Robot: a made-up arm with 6 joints.
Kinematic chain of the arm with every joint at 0, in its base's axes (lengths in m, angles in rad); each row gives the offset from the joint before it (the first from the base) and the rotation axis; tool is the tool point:
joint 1: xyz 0 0 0.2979 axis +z
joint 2: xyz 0 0 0 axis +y
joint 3: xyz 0 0 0.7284 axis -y
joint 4: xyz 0 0 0 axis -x
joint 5: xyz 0.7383 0 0 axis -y
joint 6: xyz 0 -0.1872 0 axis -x
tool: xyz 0 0 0
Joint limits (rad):
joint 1: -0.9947..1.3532
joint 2: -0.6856..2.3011
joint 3: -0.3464..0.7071
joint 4: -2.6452..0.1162
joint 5: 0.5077..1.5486
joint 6: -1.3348..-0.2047
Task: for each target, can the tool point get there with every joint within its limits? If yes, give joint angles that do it. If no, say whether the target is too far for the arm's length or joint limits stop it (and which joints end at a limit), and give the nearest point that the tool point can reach.
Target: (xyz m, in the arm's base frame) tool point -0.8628 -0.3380 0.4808
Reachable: no: joint limits stop it (at a limit: joint 1, joint 2, joint 3) | nearest point 0.0025 -0.3117 1.0289 | short by 1.025 m
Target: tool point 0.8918 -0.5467 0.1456
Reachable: yes | joints -0.6292 0.9142 0.2297 -2.0289 1.2872 -0.9602
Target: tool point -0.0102 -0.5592 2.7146
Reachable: no: too far | nearest point -0.0056 -0.3052 1.6171 | short by 1.127 m
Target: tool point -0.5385 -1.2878 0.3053
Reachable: no: joint limits stop it (at a limit: joint 1, joint 3) | nearest point 0.2988 -0.8034 0.3058 | short by 0.967 m
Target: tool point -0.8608 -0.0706 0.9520
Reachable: no: joint limits stop it (at a limit: joint 2, joint 3, joint 4) | nearest point -0.3965 -0.0325 1.5922 | short by 0.792 m
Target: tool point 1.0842 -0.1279 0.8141
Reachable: yes | joints 0.0533 0.4975 0.3632 -0.1354 1.4621 -0.7565
